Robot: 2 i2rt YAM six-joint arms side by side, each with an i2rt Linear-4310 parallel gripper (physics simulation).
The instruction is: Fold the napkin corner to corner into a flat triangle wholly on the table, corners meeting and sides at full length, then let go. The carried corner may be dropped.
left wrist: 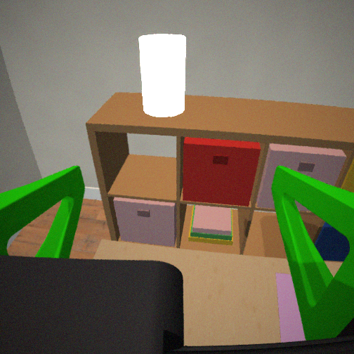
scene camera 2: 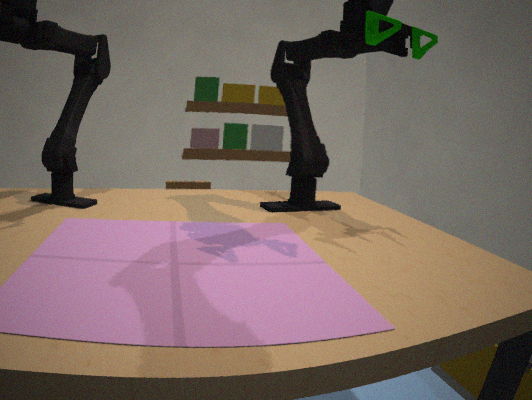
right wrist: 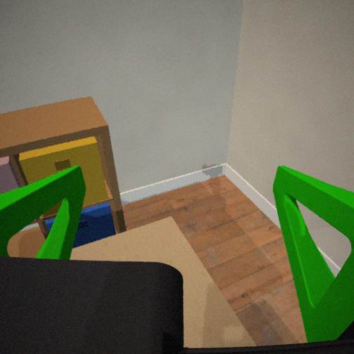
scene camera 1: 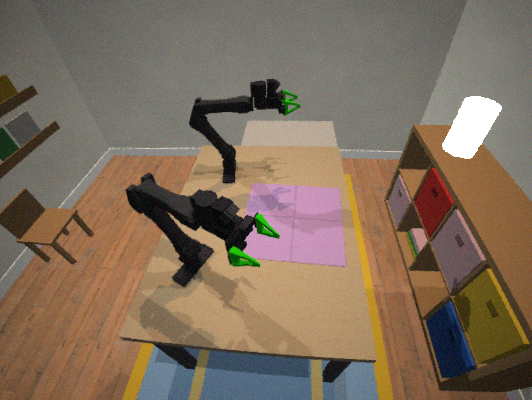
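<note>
The pink napkin (scene camera 1: 320, 200) (scene camera 2: 280, 300) (left wrist: 289, 310) lies flat and unfolded on the table (scene camera 1: 300, 310) (scene camera 2: 410, 280), with two darker lines crossing at its middle and arm shadows over it. Its near left corner is cut off in scene camera 2. My left gripper (scene camera 1: 299, 101) (scene camera 2: 419, 31) (left wrist: 177, 176) is open and empty, high above the table, toward the back in scene camera 1. My right gripper (scene camera 1: 269, 251) (right wrist: 178, 176) is open and empty, raised in front of the napkin's near left part in scene camera 1; it is outside scene camera 2.
A wooden cubby shelf (scene camera 1: 480, 165) (left wrist: 250, 112) (right wrist: 65, 117) with coloured bins stands beyond the table's right side in scene camera 1. A white lamp (scene camera 1: 471, 127) (left wrist: 163, 75) stands on it. A chair (scene camera 1: 47, 225) is at the left. Both arm bases stand on the table.
</note>
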